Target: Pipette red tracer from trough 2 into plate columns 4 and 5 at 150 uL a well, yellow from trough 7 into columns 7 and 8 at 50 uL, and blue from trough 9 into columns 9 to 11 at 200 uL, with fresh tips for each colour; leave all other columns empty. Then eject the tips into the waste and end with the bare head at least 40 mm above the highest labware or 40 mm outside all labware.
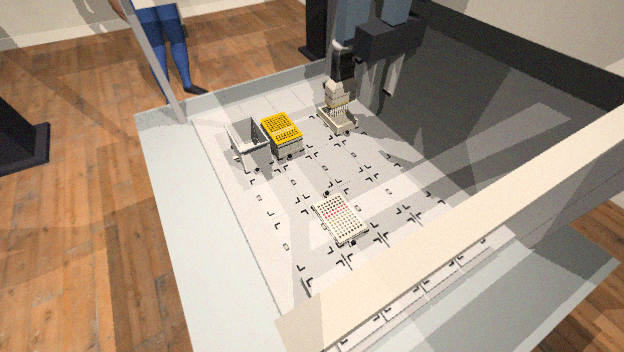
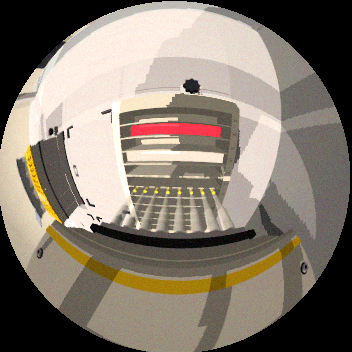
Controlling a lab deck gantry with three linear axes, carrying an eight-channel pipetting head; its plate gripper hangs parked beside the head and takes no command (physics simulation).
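The pipetting head (image 1: 337, 94) (image 2: 172, 305) is over the trough reservoir (image 1: 333, 123) (image 2: 117, 145) at the back. It carries a row of pale tips (image 2: 180, 215). Yellow shows at the tip ends; whether it is inside the tips is unclear. The red trough (image 2: 175, 130) lies across the reservoir's far part. Blue liquid does not show. The plate (image 1: 354, 234) has two red rows of wells and faint yellowish wells beyond them. The yellow tip rack (image 1: 281, 126) (image 2: 42, 185) stands beside the grey waste box (image 1: 256, 159). My plate gripper (image 1: 381, 102) hangs parked beside the head, fingers apart, empty.
A low wall (image 1: 270, 86) edges the deck at the back. A pale beam (image 1: 425, 227) crosses the front. A slanted post (image 1: 155, 60) stands at the back left corner. A person in blue trousers (image 1: 175, 50) stands behind the deck.
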